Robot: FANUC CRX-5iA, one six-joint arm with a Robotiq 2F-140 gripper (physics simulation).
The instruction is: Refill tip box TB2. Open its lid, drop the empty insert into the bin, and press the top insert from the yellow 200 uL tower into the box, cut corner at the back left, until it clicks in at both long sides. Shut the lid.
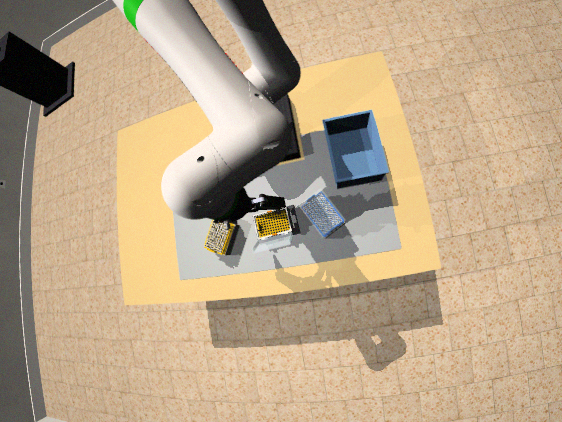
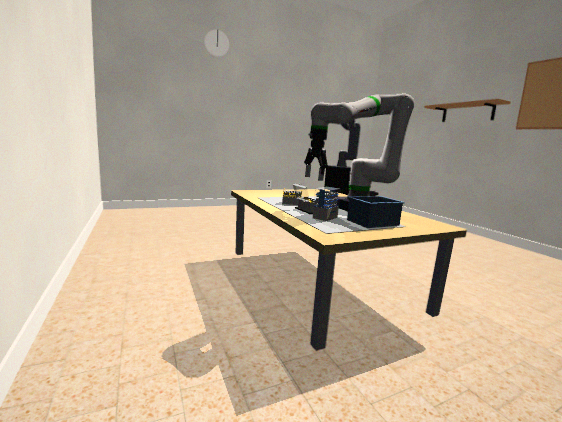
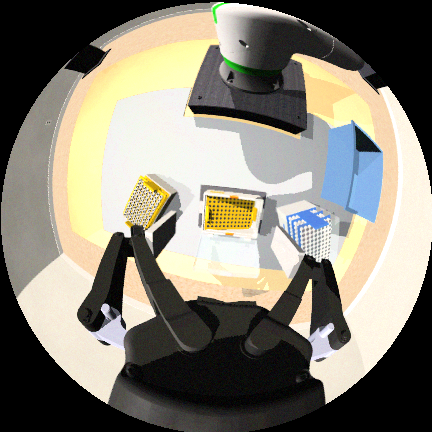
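Observation:
The white tip box point(image 1: 257, 231) point(image 3: 260, 215) stands between two towers. Its clear lid point(image 1: 273, 244) point(image 3: 227, 256) is open towards the table's front edge. A yellow insert without tips point(image 1: 272, 223) point(image 3: 231, 214) lies inside the box; whether it sits level is hard to tell. The yellow tower point(image 1: 219, 238) point(image 2: 292, 194) point(image 3: 145, 204), left of the box, bears an insert full of tips and stands turned at an angle. My gripper point(image 2: 314, 172) point(image 3: 225, 229) is open and empty, high above the box, its fingers spread wider than the box. The blue bin point(image 1: 350, 182) point(image 2: 375, 214) point(image 3: 339, 162) stands at the back right.
A blue tower with tips point(image 1: 322, 215) point(image 2: 326, 200) point(image 3: 312, 232) stands right of the box, turned at an angle. The grey mat point(image 1: 192, 270) point(image 3: 145, 120) lies under the towers and box. The robot's dark base plate point(image 3: 250, 110) is behind them.

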